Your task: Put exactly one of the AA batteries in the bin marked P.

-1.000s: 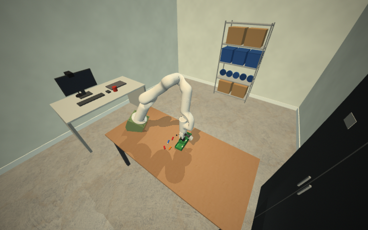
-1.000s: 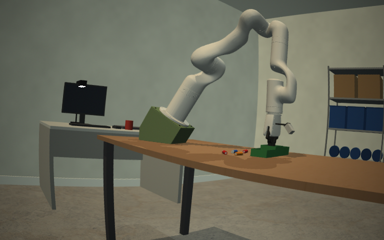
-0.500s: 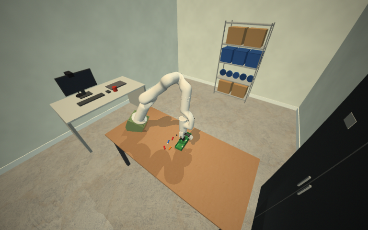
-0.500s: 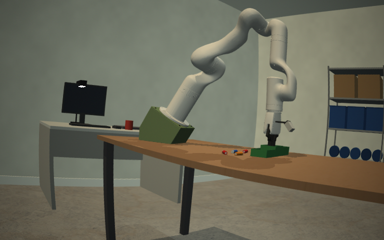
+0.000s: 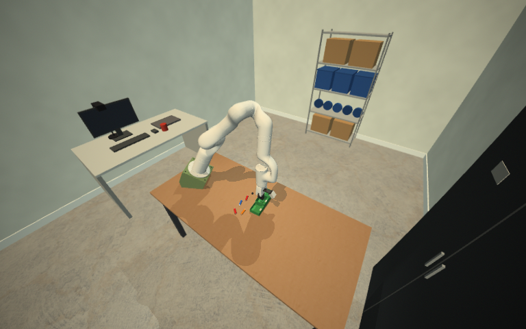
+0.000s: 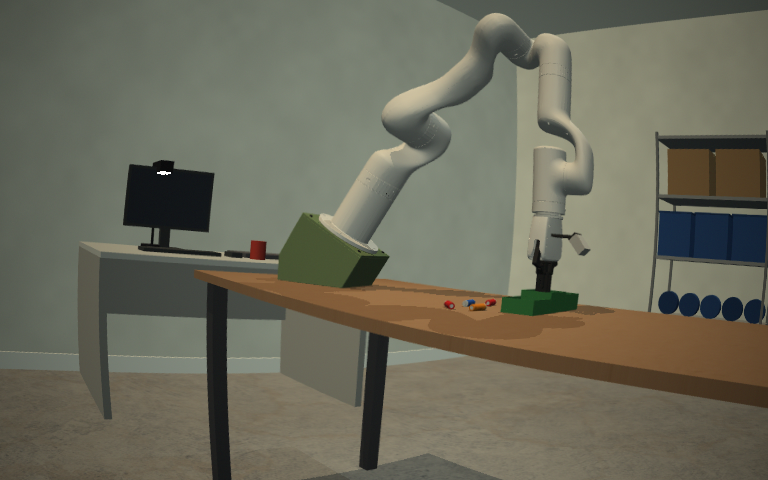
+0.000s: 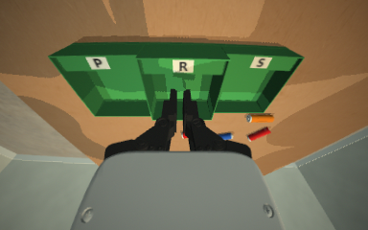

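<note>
Now: the bin row 1 cm ahead of my hand and 4 cm below it. Also, from my hand: black round thing 12 cm behind, 1 cm to the left, 6 cm below; then blue AA battery 12 cm behind, 13 cm to the right, 6 cm below; then orange AA battery 4 cm behind, 17 cm to the right, 6 cm below.
</note>
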